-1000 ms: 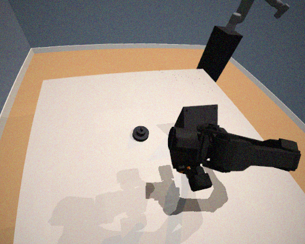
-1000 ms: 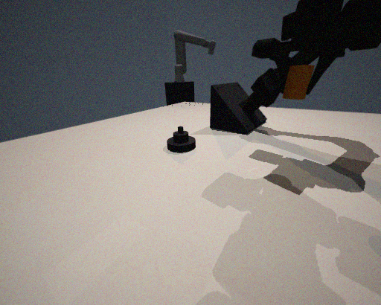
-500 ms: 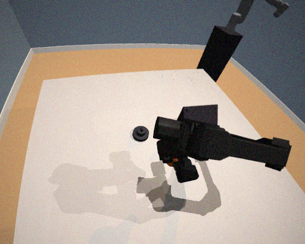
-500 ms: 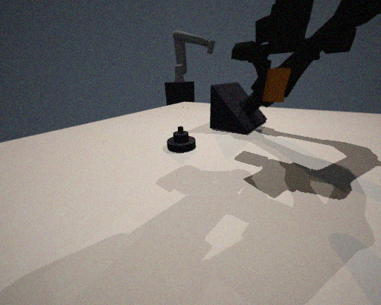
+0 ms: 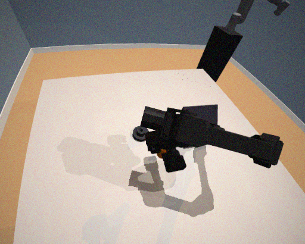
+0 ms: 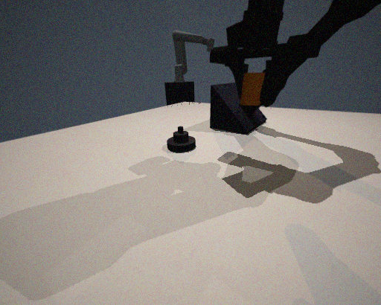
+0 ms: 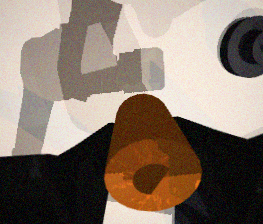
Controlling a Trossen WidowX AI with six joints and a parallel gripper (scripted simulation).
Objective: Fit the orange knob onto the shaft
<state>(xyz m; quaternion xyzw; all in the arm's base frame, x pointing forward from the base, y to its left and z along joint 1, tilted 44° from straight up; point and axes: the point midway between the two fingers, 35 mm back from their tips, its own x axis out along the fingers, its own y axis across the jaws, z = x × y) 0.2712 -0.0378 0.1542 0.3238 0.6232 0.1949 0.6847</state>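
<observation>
The round dark pedestal lies 20 mm ahead of my gripper tip, 180 mm to the right of it and 110 mm below it. Round my gripper tip: orange knob (20 mm above).
</observation>
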